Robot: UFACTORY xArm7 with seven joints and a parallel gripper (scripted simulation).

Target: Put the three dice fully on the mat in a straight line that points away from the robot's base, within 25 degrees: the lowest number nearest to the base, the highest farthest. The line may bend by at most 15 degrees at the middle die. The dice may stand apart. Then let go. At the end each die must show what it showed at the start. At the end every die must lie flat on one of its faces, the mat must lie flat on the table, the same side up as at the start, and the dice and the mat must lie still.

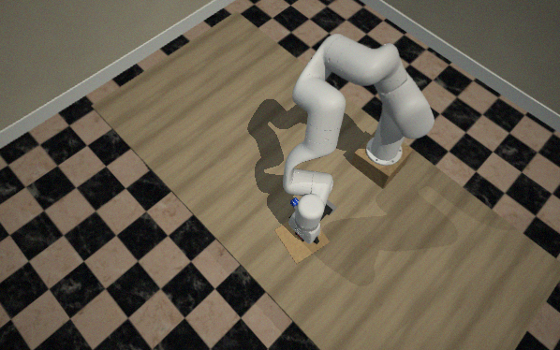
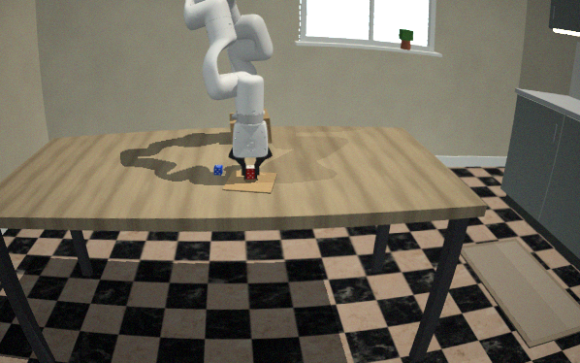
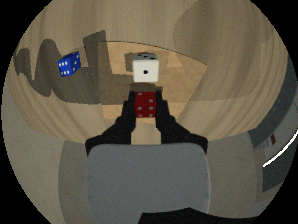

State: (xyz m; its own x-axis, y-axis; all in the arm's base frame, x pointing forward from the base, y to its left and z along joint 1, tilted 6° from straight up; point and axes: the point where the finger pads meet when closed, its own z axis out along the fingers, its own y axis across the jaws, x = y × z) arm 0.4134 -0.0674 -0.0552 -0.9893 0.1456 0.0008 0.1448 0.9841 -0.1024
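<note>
Right now the tan mat is 3 cm below my hand. Also, from my hand: blue die 9 cm to the right, 8 cm behind, 2 cm below; red die 1 cm below; white die 5 cm behind, 2 cm below, 1 cm to the left.
</note>
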